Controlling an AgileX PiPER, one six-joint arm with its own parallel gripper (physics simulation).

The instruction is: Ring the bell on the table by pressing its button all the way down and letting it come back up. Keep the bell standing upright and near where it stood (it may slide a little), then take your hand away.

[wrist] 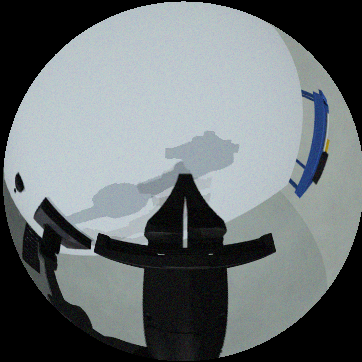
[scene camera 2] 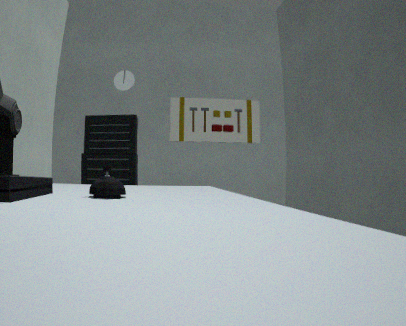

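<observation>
The black bell [scene camera 2: 107, 188] stands upright on the white table [scene camera 2: 225, 260] [wrist: 150, 75], in the left part of the scene view, with its small button [scene camera 2: 107, 173] on top. In the wrist view a small dark shape at the far left edge looks like the bell [wrist: 19, 182]. My gripper [wrist: 184, 180] is shut, its two fingertips together with nothing between them. It is over the table and well apart from the bell. The gripper does not show in the scene view.
The arm's dark base [scene camera 2: 25, 189] [wrist: 62, 227] is on the table left of the bell. A black cabinet [scene camera 2: 111, 135] stands behind the table. A blue frame-like object [wrist: 319, 130] is beyond the table's right edge in the wrist view.
</observation>
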